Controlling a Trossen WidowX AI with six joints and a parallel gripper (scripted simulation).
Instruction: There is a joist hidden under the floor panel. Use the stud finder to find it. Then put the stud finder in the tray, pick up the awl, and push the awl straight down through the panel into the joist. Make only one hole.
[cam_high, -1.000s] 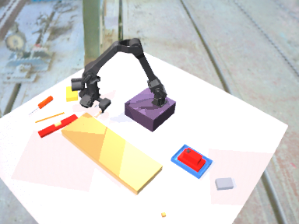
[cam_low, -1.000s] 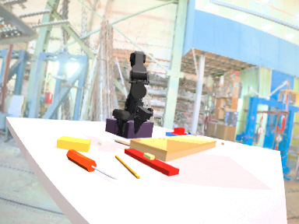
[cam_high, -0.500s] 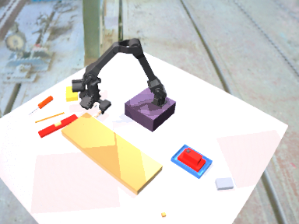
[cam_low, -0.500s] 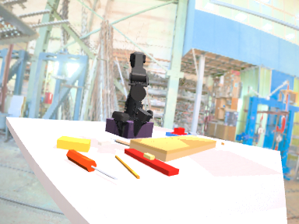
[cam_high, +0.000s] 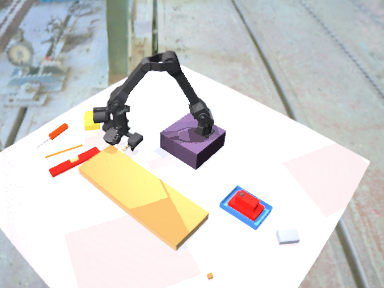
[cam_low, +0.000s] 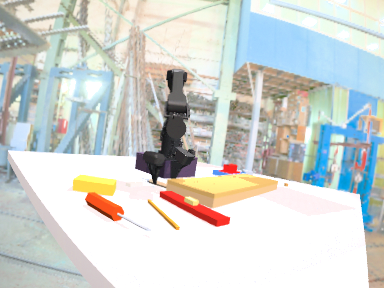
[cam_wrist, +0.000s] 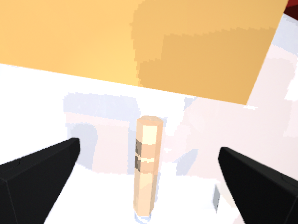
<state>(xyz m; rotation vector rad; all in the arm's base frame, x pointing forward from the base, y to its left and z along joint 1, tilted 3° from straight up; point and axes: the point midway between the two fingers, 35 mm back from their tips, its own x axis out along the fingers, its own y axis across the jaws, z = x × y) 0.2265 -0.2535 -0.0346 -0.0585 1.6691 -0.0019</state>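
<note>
The tan-handled pointed tool lies 60 mm behind my gripper tip and 10 mm below it. From my gripper tip the other things lie so: yellow block (240 mm to the right, 30 mm behind); small white piece (90 mm to the right, 50 mm behind, 10 mm below); red level (190 mm ahead, 110 mm to the right).
</note>
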